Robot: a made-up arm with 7 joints.
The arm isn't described. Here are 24 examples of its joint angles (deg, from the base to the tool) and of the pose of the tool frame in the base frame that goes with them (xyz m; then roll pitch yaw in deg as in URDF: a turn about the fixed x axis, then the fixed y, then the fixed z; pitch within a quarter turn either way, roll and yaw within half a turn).
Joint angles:
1: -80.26 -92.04 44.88 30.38 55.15 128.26 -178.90
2: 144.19 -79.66 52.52 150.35 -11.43 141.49 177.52
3: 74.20 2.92 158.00 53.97 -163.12 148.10 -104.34
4: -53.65 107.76 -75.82 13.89 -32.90 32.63 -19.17
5: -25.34 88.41 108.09 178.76 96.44 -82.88 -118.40
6: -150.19 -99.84 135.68 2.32 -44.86 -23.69 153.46
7: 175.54 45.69 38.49 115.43 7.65 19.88 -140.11
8: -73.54 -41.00 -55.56 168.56 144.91 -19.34 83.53
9: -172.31 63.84 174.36 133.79 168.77 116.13 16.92
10: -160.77 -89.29 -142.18 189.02 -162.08 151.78 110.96
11: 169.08 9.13 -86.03 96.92 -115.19 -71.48 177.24
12: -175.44 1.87 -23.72 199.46 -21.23 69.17 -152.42
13: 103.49 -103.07 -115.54 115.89 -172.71 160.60 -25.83
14: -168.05 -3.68 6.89 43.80 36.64 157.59 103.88
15: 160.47 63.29 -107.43 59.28 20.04 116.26 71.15
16: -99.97 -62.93 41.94 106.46 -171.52 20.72 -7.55
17: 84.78 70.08 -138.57 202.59 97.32 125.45 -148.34
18: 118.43 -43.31 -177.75 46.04 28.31 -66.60 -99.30
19: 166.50 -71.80 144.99 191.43 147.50 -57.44 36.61
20: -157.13 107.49 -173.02 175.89 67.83 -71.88 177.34
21: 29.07 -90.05 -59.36 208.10 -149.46 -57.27 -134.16
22: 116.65 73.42 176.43 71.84 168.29 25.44 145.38
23: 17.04 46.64 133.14 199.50 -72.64 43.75 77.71
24: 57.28 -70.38 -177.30 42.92 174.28 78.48 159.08
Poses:
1: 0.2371 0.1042 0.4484 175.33 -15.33 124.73
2: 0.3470 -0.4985 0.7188 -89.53 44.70 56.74
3: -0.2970 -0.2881 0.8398 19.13 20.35 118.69
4: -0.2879 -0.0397 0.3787 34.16 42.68 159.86
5: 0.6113 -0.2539 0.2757 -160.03 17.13 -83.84
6: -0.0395 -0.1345 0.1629 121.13 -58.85 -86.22
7: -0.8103 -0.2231 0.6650 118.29 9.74 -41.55
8: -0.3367 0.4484 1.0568 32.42 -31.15 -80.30
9: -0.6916 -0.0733 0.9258 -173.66 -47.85 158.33
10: 0.6595 0.0287 0.5804 -80.11 -34.85 121.34
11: -0.1794 0.3697 0.8086 -121.68 -18.65 69.75
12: 0.1018 -0.0111 1.2954 36.57 40.73 -175.09
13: 0.3037 -0.6200 0.1593 58.39 39.26 -99.31
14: -0.1451 -0.1516 0.5804 65.88 13.11 88.47
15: 0.0441 0.3496 0.4985 143.06 -28.44 -35.20
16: 0.4237 0.2505 1.0294 -33.57 -1.78 -75.93
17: 0.0720 0.7362 0.3930 -127.57 2.40 -126.63
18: 0.2029 -0.5160 0.3566 111.81 5.98 5.21
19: 0.6528 -0.2651 0.6632 -90.59 69.87 -149.25
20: -0.5294 -0.4070 0.1412 -108.54 5.55 -174.42
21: -0.6827 -0.2703 0.4629 10.83 55.03 -129.93
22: -0.0768 0.0559 1.0310 8.04 -5.79 70.72
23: 0.7555 0.0812 0.8978 -78.75 43.53 -40.23
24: -0.1435 -0.2917 -0.0355 162.69 -49.38 -90.28
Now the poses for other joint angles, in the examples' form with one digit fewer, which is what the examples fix.
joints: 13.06 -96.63 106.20 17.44 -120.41 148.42 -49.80
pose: -0.226 0.278 0.455 -5.3 -70.7 11.1
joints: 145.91 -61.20 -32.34 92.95 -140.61 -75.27 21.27
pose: 0.170 -0.008 0.880 80.2 27.8 -107.2
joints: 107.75 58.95 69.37 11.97 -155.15 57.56 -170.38
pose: -0.238 -0.108 0.247 -137.4 -5.5 112.5
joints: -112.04 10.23 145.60 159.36 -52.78 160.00 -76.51
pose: 0.148 -0.127 1.042 170.8 4.1 59.1
